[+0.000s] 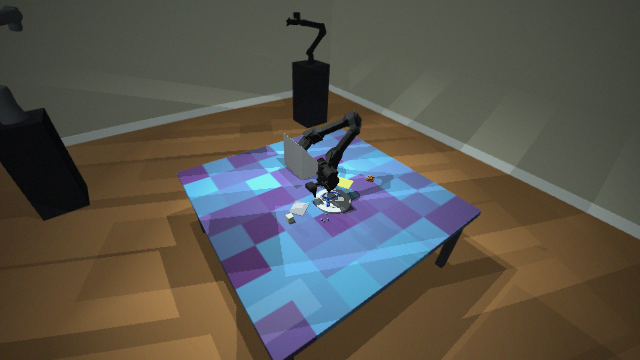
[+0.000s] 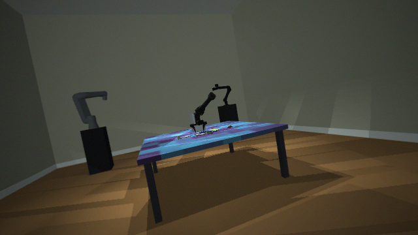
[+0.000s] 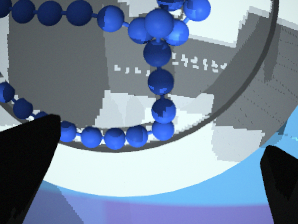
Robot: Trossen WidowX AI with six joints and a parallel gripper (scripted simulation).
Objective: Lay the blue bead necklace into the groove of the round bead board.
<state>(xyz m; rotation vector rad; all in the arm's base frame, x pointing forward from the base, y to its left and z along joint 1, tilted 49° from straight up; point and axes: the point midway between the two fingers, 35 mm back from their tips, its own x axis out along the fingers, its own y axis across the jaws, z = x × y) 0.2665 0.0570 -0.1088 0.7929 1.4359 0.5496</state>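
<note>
Now: the round white bead board 60 mm ahead of my gripper tip, 30 mm to the left of it and 10 mm below it. Round my gripper tip: cream cube (40 mm ahead, 250 mm to the right); yellow patch (40 mm behind, 190 mm to the left, 20 mm below); flat grey square (10 mm behind, 150 mm to the right, 20 mm below).
</note>
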